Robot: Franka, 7 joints.
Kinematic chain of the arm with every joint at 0, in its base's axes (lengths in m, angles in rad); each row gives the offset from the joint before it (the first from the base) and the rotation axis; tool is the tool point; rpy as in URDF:
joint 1: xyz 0 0 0.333 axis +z
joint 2: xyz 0 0 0 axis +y
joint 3: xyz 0 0 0.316 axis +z
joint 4: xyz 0.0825 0 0 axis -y
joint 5: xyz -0.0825 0 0.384 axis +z
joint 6: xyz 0 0 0 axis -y
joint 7: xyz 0.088 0 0 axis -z
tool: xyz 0 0 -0.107 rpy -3.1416 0 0
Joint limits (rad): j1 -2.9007..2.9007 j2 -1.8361..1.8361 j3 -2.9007..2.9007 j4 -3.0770..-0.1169 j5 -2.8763..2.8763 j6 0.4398..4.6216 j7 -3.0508..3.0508
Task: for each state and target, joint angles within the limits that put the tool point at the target. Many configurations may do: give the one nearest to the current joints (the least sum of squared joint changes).
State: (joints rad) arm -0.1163 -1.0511 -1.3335 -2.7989 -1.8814 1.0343 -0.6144
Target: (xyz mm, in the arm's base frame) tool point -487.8 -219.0 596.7
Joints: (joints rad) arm -0.7700 -1.1512 -1.0334 -2.0101 -2.1330 0.9819 -0.6144
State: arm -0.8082 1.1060 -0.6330 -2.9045 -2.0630 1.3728 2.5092
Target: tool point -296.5 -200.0 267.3
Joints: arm -0.8664 1.1719 -1.1117 -2.8467 -1.9943 1.2684 2.5092
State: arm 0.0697 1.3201 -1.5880 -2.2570 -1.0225 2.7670 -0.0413
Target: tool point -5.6 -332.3 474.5
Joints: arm 0.4221 1.6641 -1.9989 -2.8286 -1.0297 2.5265 -0.0413
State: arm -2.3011 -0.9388 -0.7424 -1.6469 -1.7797 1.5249 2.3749
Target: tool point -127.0 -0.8 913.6
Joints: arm -2.2172 -1.0797 0.0164 -2.0052 -1.6874 1.5284 2.3749
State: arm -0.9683 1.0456 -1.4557 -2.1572 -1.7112 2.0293 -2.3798
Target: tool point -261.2 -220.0 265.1
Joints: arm -0.5147 1.0105 -1.3537 -2.8365 -1.5666 1.8850 -2.3798
